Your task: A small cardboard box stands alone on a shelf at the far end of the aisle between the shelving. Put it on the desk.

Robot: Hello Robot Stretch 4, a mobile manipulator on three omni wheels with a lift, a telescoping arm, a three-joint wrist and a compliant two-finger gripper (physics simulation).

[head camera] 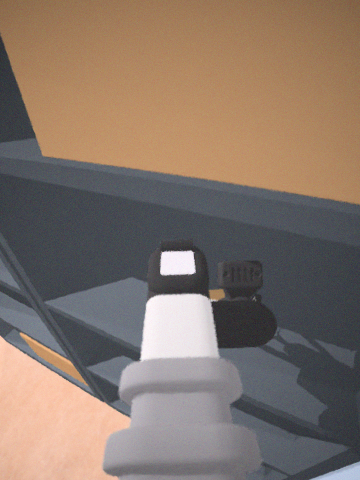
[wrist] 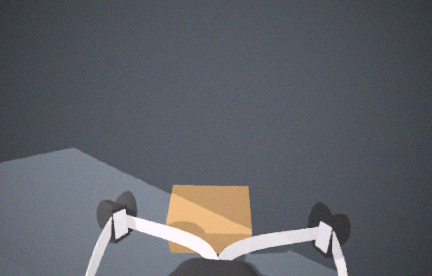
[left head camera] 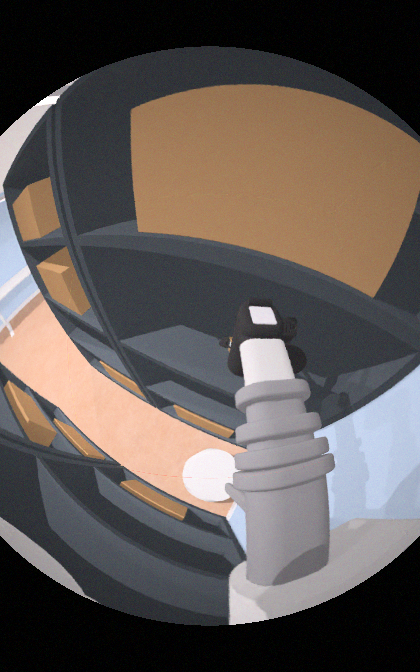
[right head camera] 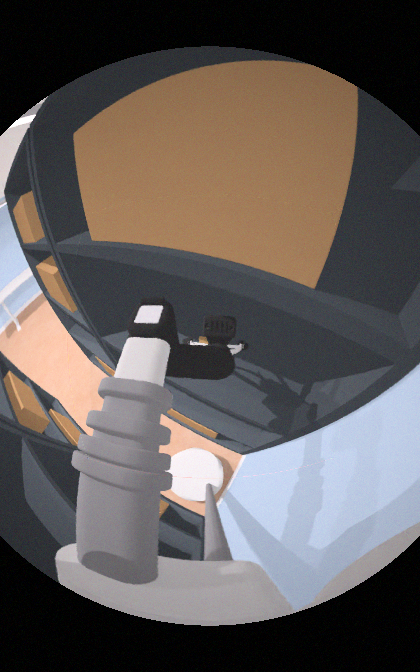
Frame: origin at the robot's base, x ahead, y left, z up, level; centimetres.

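Seen in the pictures: gripper, between the fingertips: point(head camera: 216, 298) point(wrist: 221, 214).
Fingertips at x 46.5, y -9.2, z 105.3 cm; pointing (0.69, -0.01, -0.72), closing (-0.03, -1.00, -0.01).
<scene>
A point is followed by its place in that frame.
The small cardboard box point(wrist: 210, 205) {x 50.0, y -7.9, z 101.3 cm} point(head camera: 216, 294) {x 50.9, y -10.1, z 101.3 cm} point(right head camera: 203, 340) stands on a grey shelf board point(wrist: 45, 195) {x 53.8, y 15.8, z 96.3 cm} point(head camera: 110, 305) {x 52.2, y 20.8, z 96.3 cm} point(left head camera: 170, 345), near the dark back panel. In the head views most of it is hidden behind the wrist and gripper. My gripper point(wrist: 221, 214) {x 46.5, y -9.2, z 105.3 cm} point(right head camera: 215, 344) is open, with its fingertips wide apart to the left and right of the box in the wrist view. The white finger strips cross in front of the box's lower part. How far the box is from the gripper palm is hard to tell. The desk does not show in these views.
A large cardboard box point(head camera: 200, 100) {x 34.6, y -2.8, z 149.9 cm} point(left head camera: 270, 175) point(right head camera: 215, 160) stands on the shelf above my wrist. A shelf upright point(head camera: 45, 320) {x 57.1, y 48.6, z 81.9 cm} is to the left. My round base point(left head camera: 207, 475) point(right head camera: 197, 475) is on the aisle floor, between shelving and near a blue wall point(left head camera: 350, 475) point(right head camera: 270, 500).
</scene>
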